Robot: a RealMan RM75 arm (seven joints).
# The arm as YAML. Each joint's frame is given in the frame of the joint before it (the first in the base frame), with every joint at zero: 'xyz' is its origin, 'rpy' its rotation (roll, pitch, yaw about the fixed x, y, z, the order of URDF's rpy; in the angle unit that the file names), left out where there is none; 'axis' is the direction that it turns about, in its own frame. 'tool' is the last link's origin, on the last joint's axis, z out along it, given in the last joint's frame.
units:
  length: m
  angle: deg
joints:
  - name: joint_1
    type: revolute
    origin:
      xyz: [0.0, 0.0, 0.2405]
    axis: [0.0, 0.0, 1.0]
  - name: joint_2
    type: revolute
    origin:
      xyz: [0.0, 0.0, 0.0]
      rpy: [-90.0, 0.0, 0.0]
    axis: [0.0, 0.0, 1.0]
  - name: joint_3
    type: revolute
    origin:
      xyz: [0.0, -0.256, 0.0]
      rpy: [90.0, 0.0, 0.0]
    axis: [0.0, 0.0, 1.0]
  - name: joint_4
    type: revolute
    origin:
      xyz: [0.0, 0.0, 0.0]
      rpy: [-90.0, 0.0, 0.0]
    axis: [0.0, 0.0, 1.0]
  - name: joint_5
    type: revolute
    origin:
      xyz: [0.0, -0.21, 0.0]
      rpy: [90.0, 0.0, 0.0]
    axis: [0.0, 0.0, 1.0]
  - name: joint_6
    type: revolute
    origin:
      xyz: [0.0, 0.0, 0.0]
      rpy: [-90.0, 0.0, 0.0]
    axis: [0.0, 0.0, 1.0]
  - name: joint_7
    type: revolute
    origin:
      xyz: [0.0, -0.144, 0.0]
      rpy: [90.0, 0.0, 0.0]
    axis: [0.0, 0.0, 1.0]
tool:
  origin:
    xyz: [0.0, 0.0, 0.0]
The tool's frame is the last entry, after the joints.
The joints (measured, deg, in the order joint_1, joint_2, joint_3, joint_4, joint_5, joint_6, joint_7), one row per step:
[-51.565 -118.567 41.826 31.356 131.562 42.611 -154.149]
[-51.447 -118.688 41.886 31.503 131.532 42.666 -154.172]
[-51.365 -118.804 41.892 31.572 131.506 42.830 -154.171]
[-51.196 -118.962 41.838 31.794 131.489 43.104 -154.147]
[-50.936 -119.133 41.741 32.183 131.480 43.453 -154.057]
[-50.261 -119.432 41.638 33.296 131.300 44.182 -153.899]
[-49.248 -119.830 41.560 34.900 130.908 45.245 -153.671]
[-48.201 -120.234 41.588 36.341 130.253 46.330 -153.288]
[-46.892 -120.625 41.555 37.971 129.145 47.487 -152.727]
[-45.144 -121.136 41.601 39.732 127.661 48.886 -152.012]
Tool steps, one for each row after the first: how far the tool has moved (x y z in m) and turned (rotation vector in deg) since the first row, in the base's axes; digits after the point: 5 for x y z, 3 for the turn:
[-0.00011 -0.00059 -0.00063 -0.052 -0.065 0.010]
[-0.00011 -0.00137 -0.00163 -0.236 -0.194 0.014]
[-0.00028 -0.00241 -0.00239 -0.405 -0.369 0.003]
[-0.00073 -0.00354 -0.00258 -0.505 -0.515 -0.057]
[-0.00174 -0.00549 -0.00126 -0.433 -0.818 -0.246]
[-0.00328 -0.00842 0.00089 -0.305 -1.302 -0.518]
[-0.00484 -0.01188 0.00218 -0.303 -1.893 -0.838]
[-0.00722 -0.01581 0.00473 -0.017 -2.776 -1.144]
[-0.01125 -0.02186 0.00658 0.175 -3.958 -1.346]

